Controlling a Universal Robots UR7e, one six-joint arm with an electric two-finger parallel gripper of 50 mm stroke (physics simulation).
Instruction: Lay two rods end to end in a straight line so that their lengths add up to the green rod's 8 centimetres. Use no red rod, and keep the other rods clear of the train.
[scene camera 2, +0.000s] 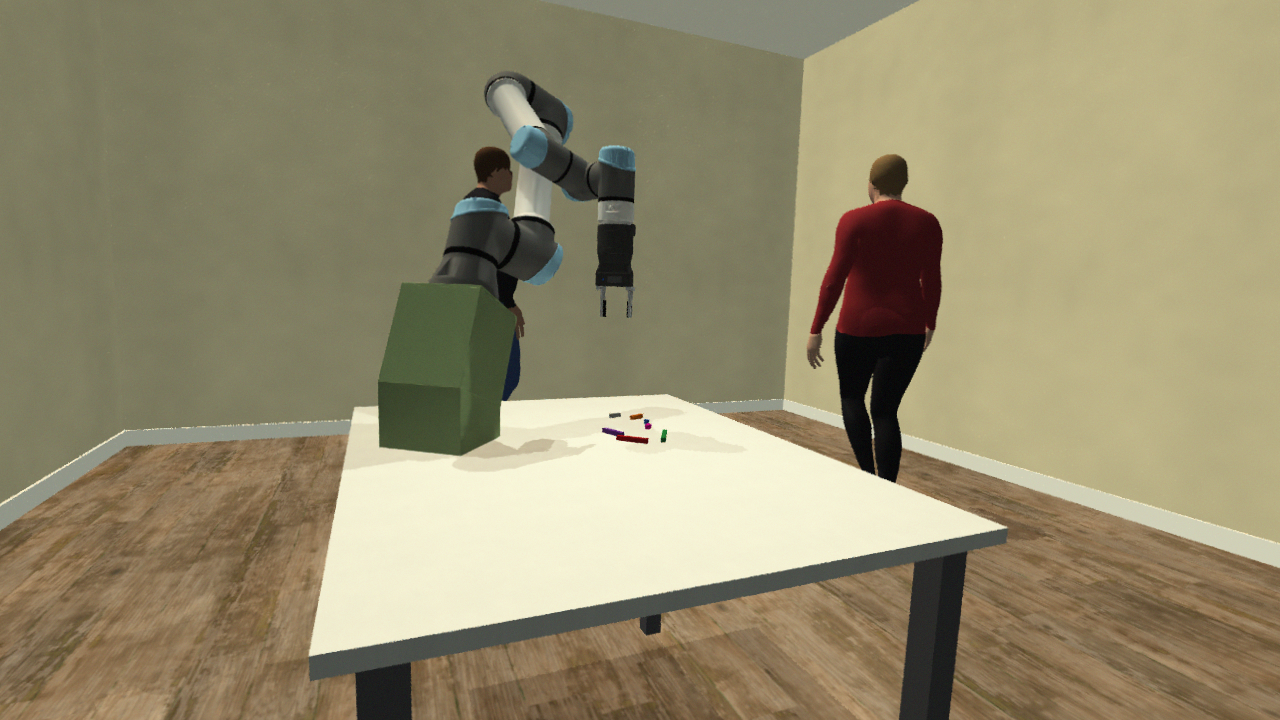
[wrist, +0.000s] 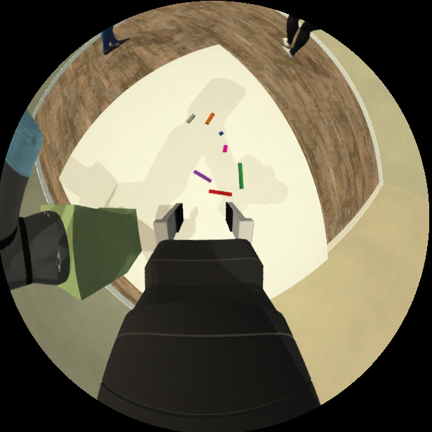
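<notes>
My gripper (scene camera 2: 616, 317), (wrist: 204, 211), in sight.
</notes>
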